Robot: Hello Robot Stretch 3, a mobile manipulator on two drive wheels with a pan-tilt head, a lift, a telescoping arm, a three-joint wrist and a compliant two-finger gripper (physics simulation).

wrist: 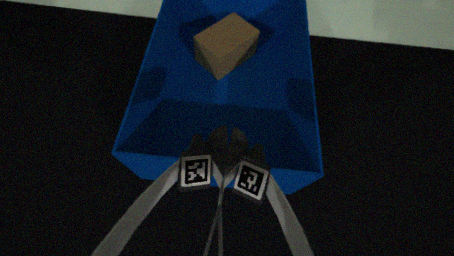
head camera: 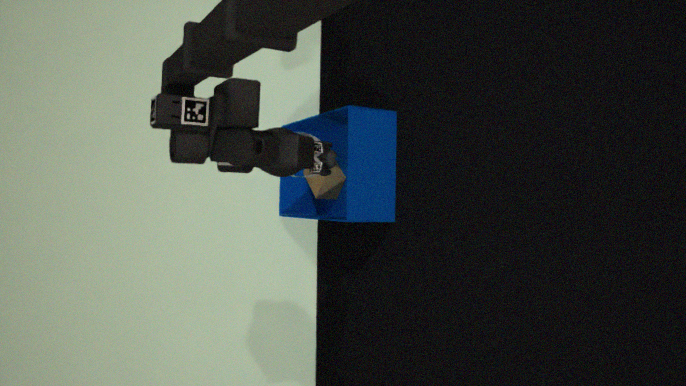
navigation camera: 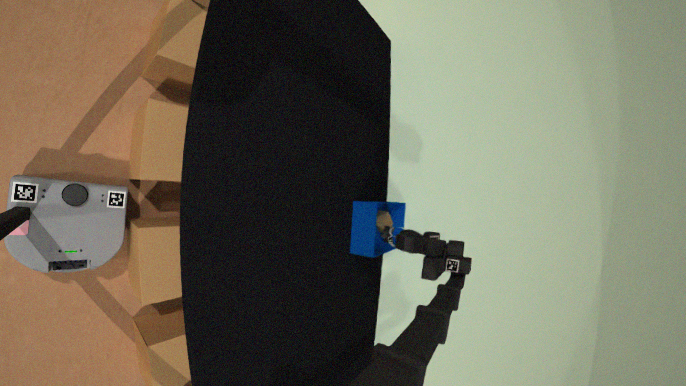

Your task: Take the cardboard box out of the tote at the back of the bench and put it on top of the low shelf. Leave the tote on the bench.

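Pixels of known places: gripper, fingertip midpoint: (wrist: 227,144) (head camera: 329,159) (navigation camera: 384,233); robot's base, origin of the base link: (navigation camera: 75,193).
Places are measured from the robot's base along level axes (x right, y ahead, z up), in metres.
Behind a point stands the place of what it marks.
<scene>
The cardboard box (head camera: 325,185) @(x 0.977, y 0.029, z 0.807 m) (navigation camera: 384,219) @(x 0.974, y 0.021, z 0.812 m) (wrist: 227,42) @(x 0.999, y 0.005, z 0.816 m) lies tilted inside the blue tote (head camera: 372,165) @(x 0.790, y -0.013, z 0.813 m) (navigation camera: 363,228) @(x 0.790, y -0.012, z 0.814 m) (wrist: 142,166) @(x 0.786, y 0.066, z 0.828 m). The tote is at the back edge of the black bench (head camera: 525,200) @(x 0.493, y 0.028, z 0.762 m) (navigation camera: 280,150) @(x 0.412, y 0.188, z 0.762 m) (wrist: 60,125) @(x 0.841, y 0.222, z 0.763 m). My gripper (head camera: 327,159) @(x 0.800, y -0.019, z 0.893 m) (navigation camera: 387,234) @(x 0.800, y -0.019, z 0.893 m) (wrist: 227,144) @(x 0.800, y -0.019, z 0.893 m) is over the tote's opening, its fingertips almost together with no object between them. In the wrist view the box is beyond the fingertips, apart from them. In the head view the gripper hides part of the box. The low shelf does not show in these views.
A pale green wall (head camera: 125,275) @(x 1.099, y 0.225, z 1.184 m) (navigation camera: 500,125) @(x 1.084, y 0.453, z 1.276 m) stands behind the bench. My arm (head camera: 260,25) @(x 0.345, y -0.085, z 1.187 m) (navigation camera: 420,325) @(x 0.317, y -0.085, z 1.174 m) reaches to the wall side of the tote. Cardboard boxes (navigation camera: 162,140) @(x 0.243, y 0.231, z 0.271 m) (navigation camera: 157,260) @(x 0.269, y -0.209, z 0.271 m) stick out from the bench's front edge, beside my grey base (navigation camera: 80,225) @(x 0.024, y -0.100, z 0.160 m).
</scene>
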